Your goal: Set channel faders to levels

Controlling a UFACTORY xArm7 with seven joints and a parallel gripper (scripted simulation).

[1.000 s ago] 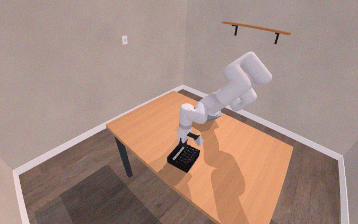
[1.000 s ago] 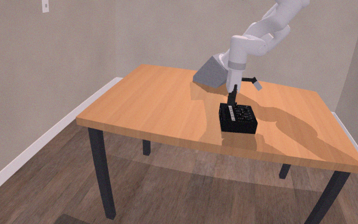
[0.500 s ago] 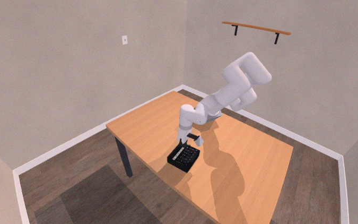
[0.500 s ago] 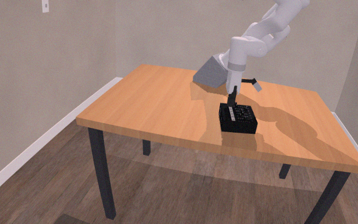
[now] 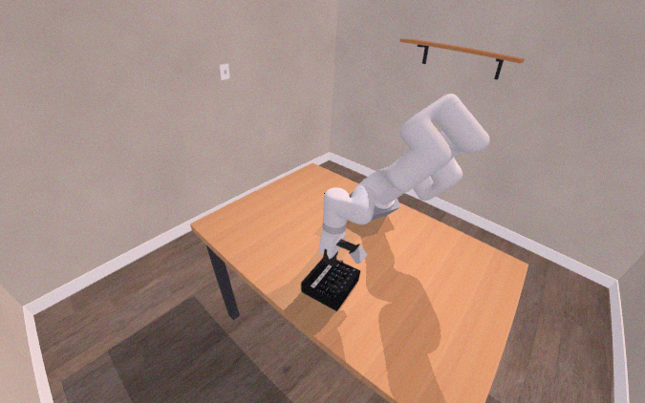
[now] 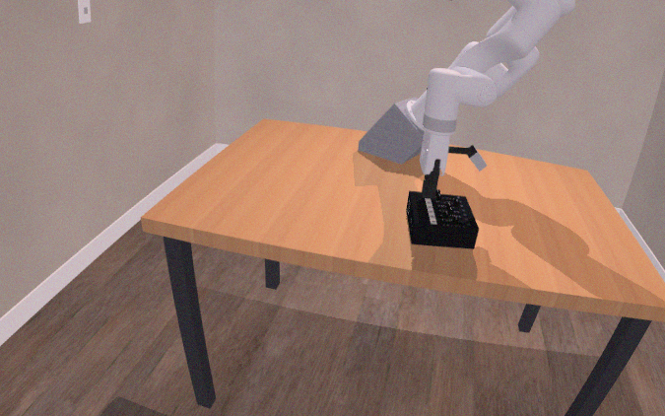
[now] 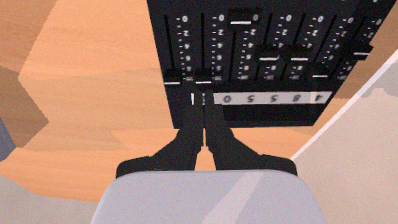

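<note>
The channel 6 fader cap is 30 mm to the left of my hand and 10 mm below it. The rest, counted from my hand: fader 5 cap 10 mm ahead, 70 mm to the left, 10 mm below; master fader cap 30 mm behind, 20 mm to the left, 10 mm below; fader 4 cap 40 mm ahead, 50 mm to the left, 10 mm below.
</note>
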